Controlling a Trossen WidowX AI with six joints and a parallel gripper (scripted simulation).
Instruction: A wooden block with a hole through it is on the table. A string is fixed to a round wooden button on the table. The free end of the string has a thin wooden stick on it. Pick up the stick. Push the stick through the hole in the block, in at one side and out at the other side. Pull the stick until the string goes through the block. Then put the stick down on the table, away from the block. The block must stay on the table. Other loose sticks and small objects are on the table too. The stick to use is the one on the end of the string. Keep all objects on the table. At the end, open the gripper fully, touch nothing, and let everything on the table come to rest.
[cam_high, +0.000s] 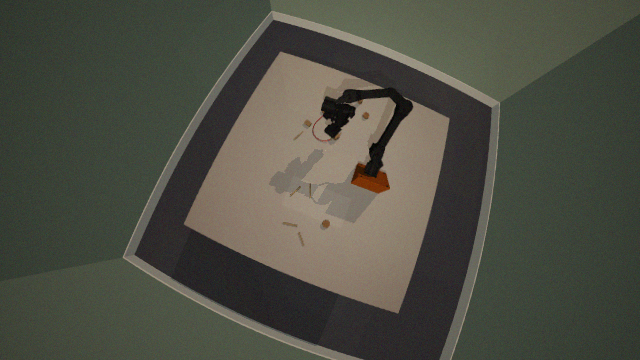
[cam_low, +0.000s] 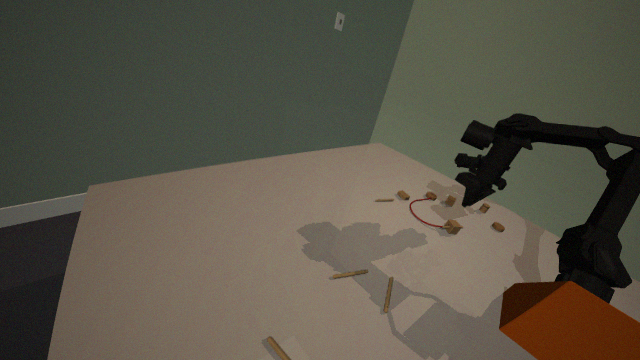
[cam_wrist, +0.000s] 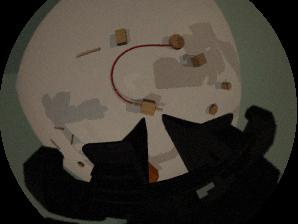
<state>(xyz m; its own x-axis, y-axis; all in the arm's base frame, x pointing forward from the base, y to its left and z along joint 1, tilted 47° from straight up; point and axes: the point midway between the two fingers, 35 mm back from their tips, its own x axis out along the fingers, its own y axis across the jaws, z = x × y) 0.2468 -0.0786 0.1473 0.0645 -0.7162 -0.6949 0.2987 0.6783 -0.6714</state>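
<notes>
Now: gripper tip 80 mm above the small wooden block. Also, from my gripper tip: thin wooden stick 80 mm below, 20 mm to the left; then round button 140 mm to the right, 120 mm ahead, 90 mm below.
</notes>
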